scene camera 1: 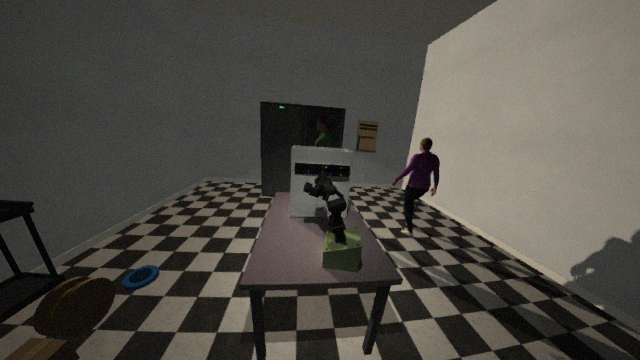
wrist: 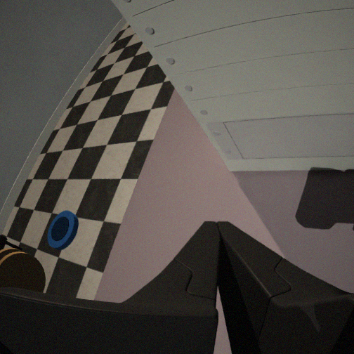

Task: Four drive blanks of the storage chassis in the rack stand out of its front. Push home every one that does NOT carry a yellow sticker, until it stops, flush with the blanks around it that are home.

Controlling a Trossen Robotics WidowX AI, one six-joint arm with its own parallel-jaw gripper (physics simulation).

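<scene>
The white rack (scene camera 1: 302,202) (wrist: 280,75) stands at the far end of the table; in the wrist view its pale lower panels and a column of screws fill the upper right. The dark storage chassis (scene camera 1: 306,169) crosses its upper part, with small yellow and blue spots toward the right. Single drive blanks, their stickers and how far each stands out are too small to tell in the scene view, and none shows in the wrist view. My gripper (scene camera 1: 307,187) (wrist: 214,233) is shut and empty, in front of the rack below the chassis, its fingertips together.
The arm stands on a green base block (scene camera 1: 342,258) on the mauve table (scene camera 1: 290,250) (wrist: 165,200). A blue ring (scene camera 1: 126,283) (wrist: 73,238) and a brown round thing (scene camera 1: 75,307) (wrist: 22,275) are on the floor at left. A person in purple (scene camera 1: 423,170) is at right; another in green (scene camera 1: 323,139) is behind the rack.
</scene>
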